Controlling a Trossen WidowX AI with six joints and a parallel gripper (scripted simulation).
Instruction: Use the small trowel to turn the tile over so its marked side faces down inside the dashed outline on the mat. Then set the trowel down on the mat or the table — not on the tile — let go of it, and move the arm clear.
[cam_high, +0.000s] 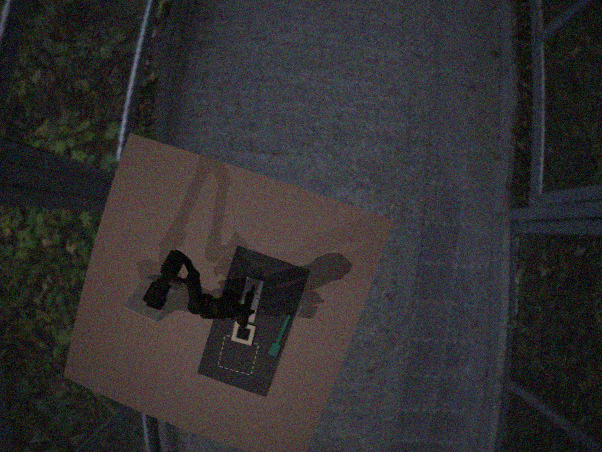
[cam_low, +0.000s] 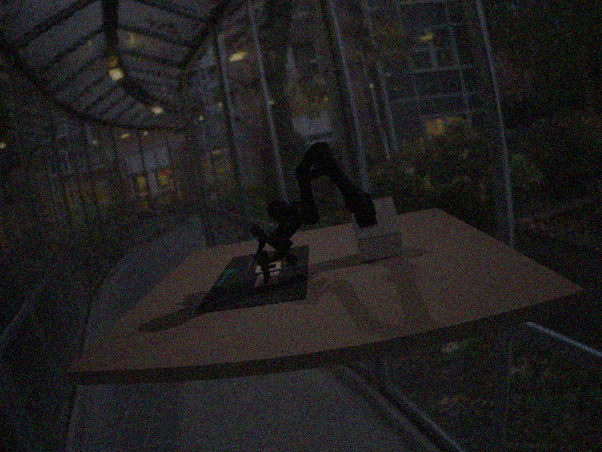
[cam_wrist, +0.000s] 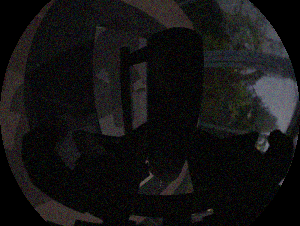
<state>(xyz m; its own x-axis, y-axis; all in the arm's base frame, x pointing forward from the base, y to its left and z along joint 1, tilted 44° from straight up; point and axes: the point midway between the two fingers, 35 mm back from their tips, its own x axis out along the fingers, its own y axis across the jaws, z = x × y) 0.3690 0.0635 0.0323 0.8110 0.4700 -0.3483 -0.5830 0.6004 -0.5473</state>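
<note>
My gripper tip is now 10 mm short of the dark mat, 90 mm to the left of it and 80 mm above it. Round my gripper tip: green trowel 140 mm ahead, 120 mm to the right, 50 mm below; then tile 20 mm behind, 140 mm to the right, 50 mm below.
</note>
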